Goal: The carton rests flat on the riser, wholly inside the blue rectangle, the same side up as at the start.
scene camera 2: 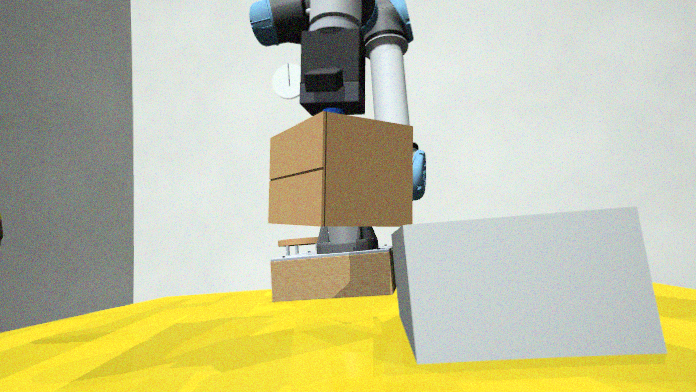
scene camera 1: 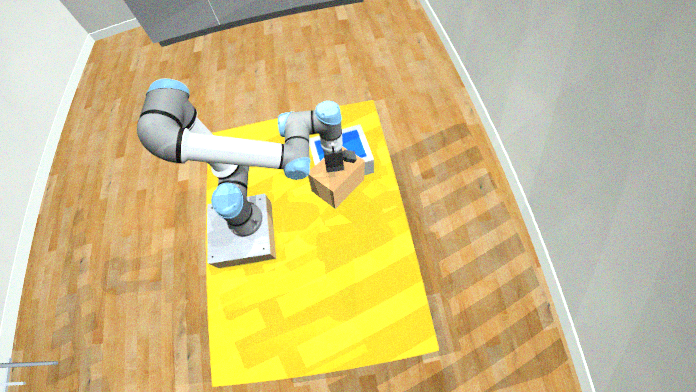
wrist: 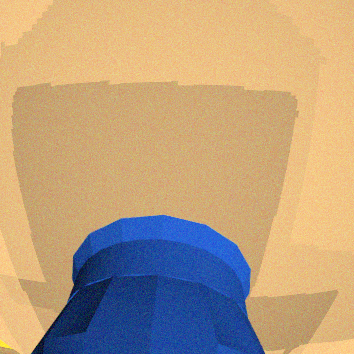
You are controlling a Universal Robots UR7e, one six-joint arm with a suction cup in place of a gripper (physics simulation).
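Pixels of known places: hand, tool point: (wrist: pixel 165 251); arm's base, link origin: (scene camera 2: pixel 347 250) (scene camera 1: pixel 245 219).
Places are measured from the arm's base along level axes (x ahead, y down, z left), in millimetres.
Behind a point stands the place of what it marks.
The brown carton (scene camera 1: pixel 345 179) @[x 444, y -169, z -34 mm] (scene camera 2: pixel 367 175) @[x 496, y -88, z 70 mm] (wrist: pixel 155 150) @[x 446, y -166, z 24 mm] hangs level under my suction gripper (scene camera 1: pixel 334 170) @[x 416, y -156, z 24 mm] (scene camera 2: pixel 333 110) (wrist: pixel 162 232), whose blue cup is on its top face. The grey-white riser (scene camera 1: pixel 369 165) @[x 575, y 20, z 99 mm] (scene camera 2: pixel 530 285) @[x 595, y 40, z 203 mm] stands on the mat. In scene camera 1 the carton covers its near left part, turned at an angle to it. In scene camera 2 the carton's bottom is about as high as the riser's top edge, mostly left of it. The blue rectangle (scene camera 1: pixel 355 142) @[x 544, y -21, z 208 mm] shows partly behind the carton; whether the carton touches the riser cannot be told.
The arm's base block (scene camera 1: pixel 240 245) @[x -37, y 0, z -107 mm] (scene camera 2: pixel 330 277) @[x 91, y 54, z -36 mm] stands at the left of the yellow mat (scene camera 1: pixel 345 300) @[x 318, y 99, z -417 mm] (scene camera 2: pixel 225 345) @[x 474, y 99, z -119 mm]. A dark grey cabinet (scene camera 1: pixel 240 12) stands at the back of the room in scene camera 1.
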